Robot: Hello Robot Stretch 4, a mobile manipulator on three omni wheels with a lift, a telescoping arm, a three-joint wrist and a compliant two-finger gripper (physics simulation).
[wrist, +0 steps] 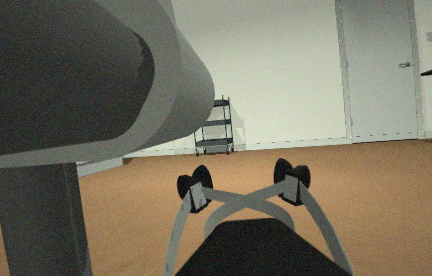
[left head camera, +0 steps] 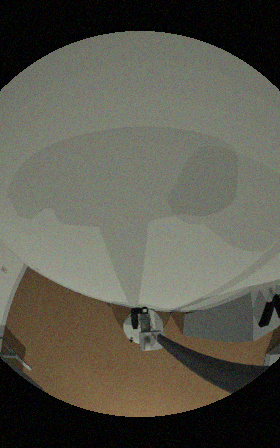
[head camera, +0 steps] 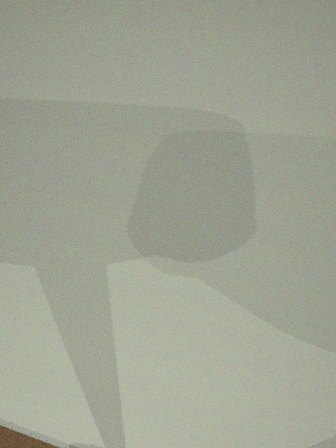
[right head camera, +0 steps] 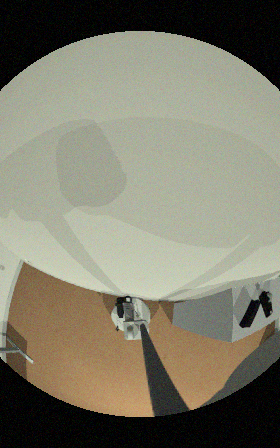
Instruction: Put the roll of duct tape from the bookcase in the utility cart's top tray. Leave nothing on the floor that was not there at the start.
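Places are measured from the robot's base along level axes (x ahead, y left, z up), in millimetres.
Pixels of known places: gripper, fingertip midpoint: [wrist: 242, 177] [left head camera: 136, 342] [right head camera: 122, 331].
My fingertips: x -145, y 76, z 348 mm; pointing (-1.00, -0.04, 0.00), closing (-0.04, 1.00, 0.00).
Ahead of a thing's pixels: the offset from my fingertips to its middle. "pt": to the spot under its first point.
The utility cart [wrist: 215, 142], dark with three trays, stands far off against the wall in the wrist view; its top tray [wrist: 221, 103] is partly hidden behind the robot's own body. My gripper [wrist: 242, 177] is open, with nothing between its fingertips, high above the floor and far from the cart. The bookcase shows in part at the lower right of both side head views, its grey side panel @[pt dz +358, dx +88, dy -566 mm] [left head camera: 218, 322] [right head camera: 205, 315] facing the robot. I cannot make out the roll of duct tape in any view.
Black objects @[dz +711, dx +50, dy -664 mm] [left head camera: 270, 310] [right head camera: 250, 313] lie on the bookcase's light top. A wall with overlapping shadows fills the head camera view. A grey door [wrist: 382, 75] is at the right in the wrist view. Light bars [right head camera: 20, 348] reach in from the left edge of the right head view.
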